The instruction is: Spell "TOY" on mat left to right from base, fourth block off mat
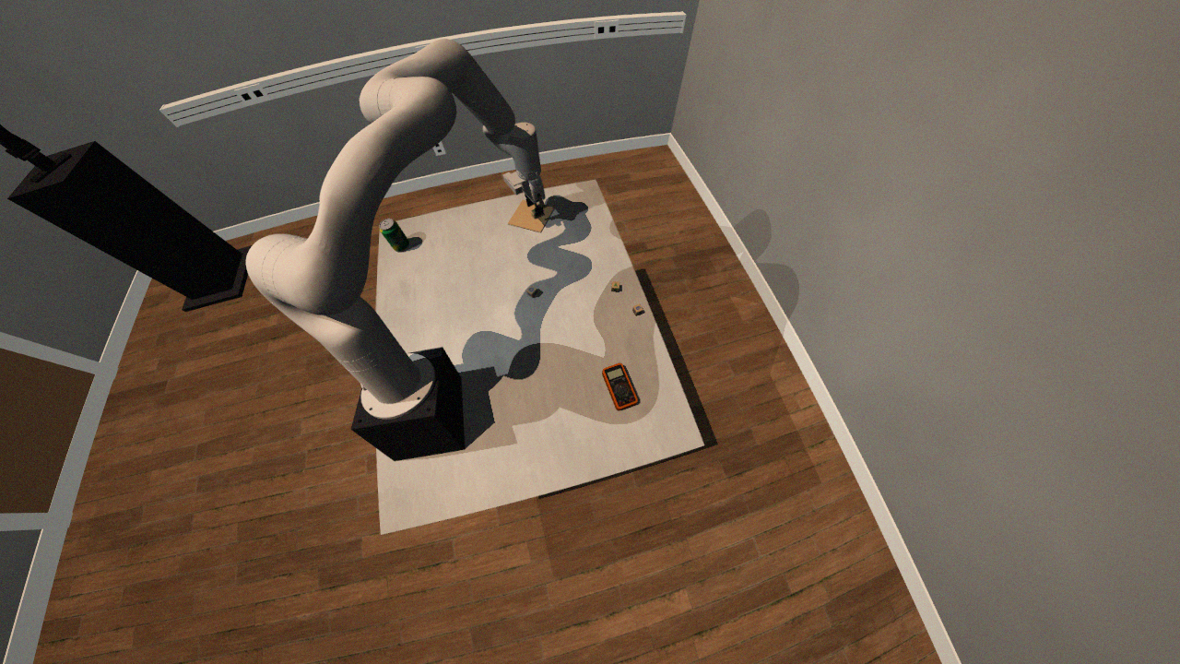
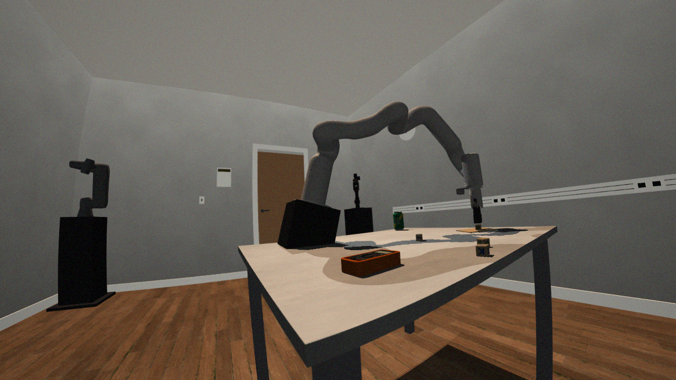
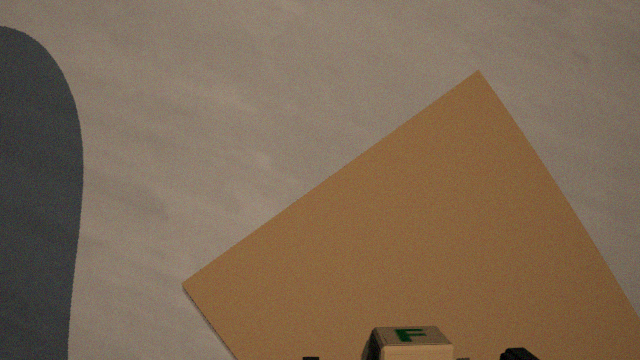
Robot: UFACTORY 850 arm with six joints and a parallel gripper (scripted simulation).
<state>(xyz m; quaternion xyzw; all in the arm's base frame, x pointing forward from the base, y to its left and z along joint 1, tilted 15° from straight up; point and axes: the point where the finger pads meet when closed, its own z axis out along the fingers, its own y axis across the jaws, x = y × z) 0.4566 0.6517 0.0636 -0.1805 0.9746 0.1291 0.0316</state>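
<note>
Now: the block 4 cm below my hand. From my hand the other things lie so: orange multimeter (74 cm to the right, 11 cm ahead, 4 cm below); then green soda can (53 cm behind, 1 cm above); then tan square mat (5 cm below, 2 cm behind, 1 cm to the left).
</note>
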